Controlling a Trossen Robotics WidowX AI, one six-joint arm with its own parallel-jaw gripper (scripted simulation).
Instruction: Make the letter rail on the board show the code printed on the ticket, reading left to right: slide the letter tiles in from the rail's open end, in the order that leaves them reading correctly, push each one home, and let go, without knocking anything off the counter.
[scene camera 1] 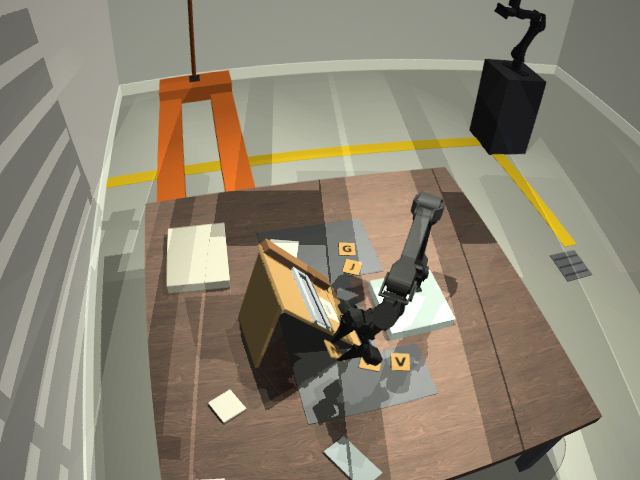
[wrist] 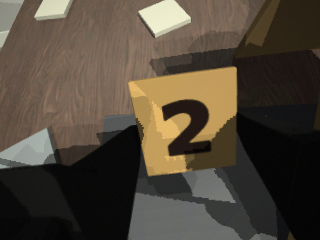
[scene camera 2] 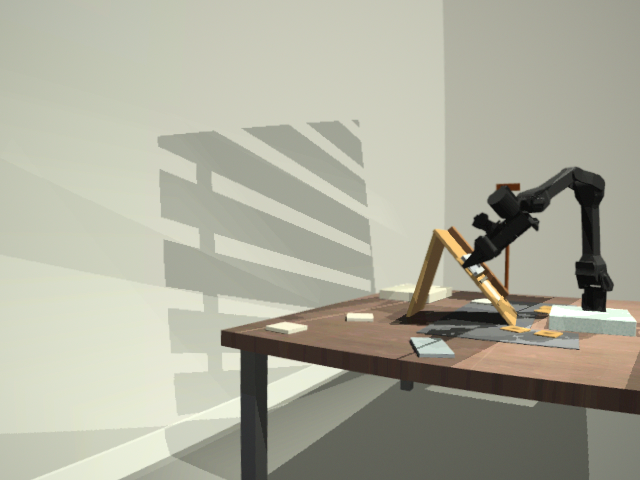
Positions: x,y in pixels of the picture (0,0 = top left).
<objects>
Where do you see a grey plate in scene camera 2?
At 425,347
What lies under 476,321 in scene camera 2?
A grey mat.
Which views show the cream box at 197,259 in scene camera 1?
Scene camera 1 and scene camera 2 only.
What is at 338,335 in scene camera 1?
My gripper.
</objects>
